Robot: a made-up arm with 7 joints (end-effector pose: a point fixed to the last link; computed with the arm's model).
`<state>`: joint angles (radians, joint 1 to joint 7).
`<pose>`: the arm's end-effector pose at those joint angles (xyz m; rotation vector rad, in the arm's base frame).
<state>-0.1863 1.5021 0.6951 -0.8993 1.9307 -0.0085 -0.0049</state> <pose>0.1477 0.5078 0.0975 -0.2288 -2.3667 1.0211</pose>
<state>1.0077 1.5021 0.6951 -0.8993 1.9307 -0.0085 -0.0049</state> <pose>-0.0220 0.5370 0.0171 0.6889 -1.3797 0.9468</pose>
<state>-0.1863 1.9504 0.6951 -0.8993 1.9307 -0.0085 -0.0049</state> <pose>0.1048 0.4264 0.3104 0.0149 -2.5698 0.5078</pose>
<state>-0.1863 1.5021 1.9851 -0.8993 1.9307 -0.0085 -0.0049</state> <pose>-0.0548 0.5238 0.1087 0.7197 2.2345 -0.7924</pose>
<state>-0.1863 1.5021 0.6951 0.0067 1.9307 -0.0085 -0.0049</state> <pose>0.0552 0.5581 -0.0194 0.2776 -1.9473 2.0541</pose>
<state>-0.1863 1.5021 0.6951 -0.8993 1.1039 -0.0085 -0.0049</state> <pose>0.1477 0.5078 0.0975 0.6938 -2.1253 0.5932</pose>
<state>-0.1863 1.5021 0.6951 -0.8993 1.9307 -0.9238 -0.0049</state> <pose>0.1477 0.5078 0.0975 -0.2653 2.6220 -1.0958</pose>
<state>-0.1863 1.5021 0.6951 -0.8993 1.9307 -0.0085 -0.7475</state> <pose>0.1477 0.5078 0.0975 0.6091 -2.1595 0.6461</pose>
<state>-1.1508 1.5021 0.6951 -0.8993 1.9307 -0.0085 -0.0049</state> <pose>0.1516 0.4542 0.2447 1.1369 2.6458 -0.7648</pose>
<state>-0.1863 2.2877 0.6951 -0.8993 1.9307 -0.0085 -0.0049</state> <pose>0.0750 0.3070 0.4351 0.2019 -2.6516 0.0983</pose>
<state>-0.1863 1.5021 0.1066 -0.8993 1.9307 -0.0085 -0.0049</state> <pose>0.2007 0.4986 0.0153 0.0438 -1.8421 0.8704</pose>
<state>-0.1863 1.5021 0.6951 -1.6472 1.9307 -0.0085 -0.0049</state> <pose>0.1732 0.3883 0.1456 -0.5831 -2.3836 0.1096</pose>
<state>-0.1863 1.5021 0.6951 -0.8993 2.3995 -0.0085 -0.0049</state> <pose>0.1477 0.5078 0.0975 -0.8105 -2.3626 1.2289</pose>
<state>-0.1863 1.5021 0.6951 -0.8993 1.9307 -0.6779 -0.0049</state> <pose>0.1477 0.5078 0.0975 -0.1380 2.8357 -1.1953</pose>
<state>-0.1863 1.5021 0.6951 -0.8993 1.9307 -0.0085 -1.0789</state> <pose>0.1477 0.5078 0.0975 0.9409 -1.9954 0.4649</pose>
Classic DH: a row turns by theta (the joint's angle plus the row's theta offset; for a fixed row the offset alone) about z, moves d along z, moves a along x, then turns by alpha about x. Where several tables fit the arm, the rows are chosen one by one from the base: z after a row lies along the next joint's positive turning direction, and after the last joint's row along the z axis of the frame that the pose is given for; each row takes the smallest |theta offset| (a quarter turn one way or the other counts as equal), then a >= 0, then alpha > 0; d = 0 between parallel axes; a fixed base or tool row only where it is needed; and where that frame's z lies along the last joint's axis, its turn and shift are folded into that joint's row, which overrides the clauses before.
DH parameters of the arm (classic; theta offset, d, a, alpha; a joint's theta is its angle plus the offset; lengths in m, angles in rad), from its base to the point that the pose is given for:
base (fixed): 0 0 0 -1.2217
joint 1: 1.5708 0 0 1.5708
joint 2: 1.2217 0 0 -1.5708
joint 3: -1.5708 -0.3825 0.043 -1.5708
joint 4: 0 0 -0.0216 1.5708
joint 5: 0 -0.1784 0 -1.5708
joint 6: 0 0 0 1.5708
joint 7: 0 0 0 0

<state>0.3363 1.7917 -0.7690 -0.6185 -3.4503 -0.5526 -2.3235</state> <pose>0.0353 0.5543 0.0106 1.7790 0.3895 -0.5121</pose>
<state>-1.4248 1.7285 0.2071 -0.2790 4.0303 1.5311 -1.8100</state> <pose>0.1013 0.5001 0.2413 0.2879 2.1550 0.3774</pose>
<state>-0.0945 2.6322 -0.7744 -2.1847 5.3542 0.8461 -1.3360</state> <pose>0.1349 0.2634 0.2034 -1.2079 -1.2564 1.2839</pose>
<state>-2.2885 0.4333 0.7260 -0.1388 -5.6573 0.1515 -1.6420</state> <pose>0.3973 -0.0611 0.3957 0.5371 -2.3113 -0.5238</pose>
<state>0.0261 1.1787 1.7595 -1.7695 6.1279 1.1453 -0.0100</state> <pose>-0.0439 0.4235 0.0619 1.5186 -1.3073 1.3438</pose>
